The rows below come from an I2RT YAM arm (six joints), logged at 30 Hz.
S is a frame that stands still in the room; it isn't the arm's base.
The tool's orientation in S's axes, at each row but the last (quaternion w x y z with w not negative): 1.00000, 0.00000, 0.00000, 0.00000; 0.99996, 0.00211, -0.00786, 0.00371; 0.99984, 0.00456, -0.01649, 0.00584; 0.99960, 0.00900, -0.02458, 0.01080; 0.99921, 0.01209, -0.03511, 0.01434; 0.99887, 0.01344, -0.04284, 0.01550; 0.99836, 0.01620, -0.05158, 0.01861; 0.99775, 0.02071, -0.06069, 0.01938; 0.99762, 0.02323, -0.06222, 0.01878; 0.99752, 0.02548, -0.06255, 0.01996; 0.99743, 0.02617, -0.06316, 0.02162; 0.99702, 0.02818, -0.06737, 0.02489
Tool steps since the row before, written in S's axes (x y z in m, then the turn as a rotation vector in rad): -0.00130, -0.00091, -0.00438, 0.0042, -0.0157, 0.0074; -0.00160, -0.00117, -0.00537, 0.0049, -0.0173, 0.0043; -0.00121, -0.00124, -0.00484, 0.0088, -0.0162, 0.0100; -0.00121, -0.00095, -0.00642, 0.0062, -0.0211, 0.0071; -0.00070, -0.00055, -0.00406, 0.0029, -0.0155, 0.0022; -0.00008, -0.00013, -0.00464, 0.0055, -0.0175, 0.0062; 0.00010, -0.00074, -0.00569, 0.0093, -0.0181, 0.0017; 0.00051, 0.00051, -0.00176, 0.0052, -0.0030, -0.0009; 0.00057, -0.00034, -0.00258, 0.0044, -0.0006, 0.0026; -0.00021, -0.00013, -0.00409, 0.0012, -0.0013, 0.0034; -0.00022, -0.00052, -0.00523, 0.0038, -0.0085, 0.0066; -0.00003, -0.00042, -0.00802, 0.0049, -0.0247, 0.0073
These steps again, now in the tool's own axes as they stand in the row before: -0.00130, -0.00091, -0.00438, 0.0042, -0.0157, 0.0074; -0.00169, -0.00118, -0.00534, 0.0048, -0.0173, 0.0043; -0.00138, -0.00127, -0.00479, 0.0089, -0.0162, 0.0099; -0.00155, -0.00104, -0.00633, 0.0061, -0.0211, 0.0072; -0.00100, -0.00062, -0.00399, 0.0026, -0.0155, 0.0024; -0.00048, -0.00025, -0.00461, 0.0055, -0.0175, 0.0062; -0.00052, -0.00092, -0.00564, 0.0088, -0.0184, 0.0014; 0.00031, 0.00042, -0.00183, 0.0049, -0.0032, -0.0014; 0.00023, -0.00048, -0.00261, 0.0047, -0.0007, 0.0021; -0.00073, -0.00032, -0.00402, 0.0016, -0.0012, 0.0033; -0.00090, -0.00077, -0.00513, 0.0043, -0.0083, 0.0065; -0.00114, -0.00084, -0.00791, 0.0047, -0.0245, 0.0080
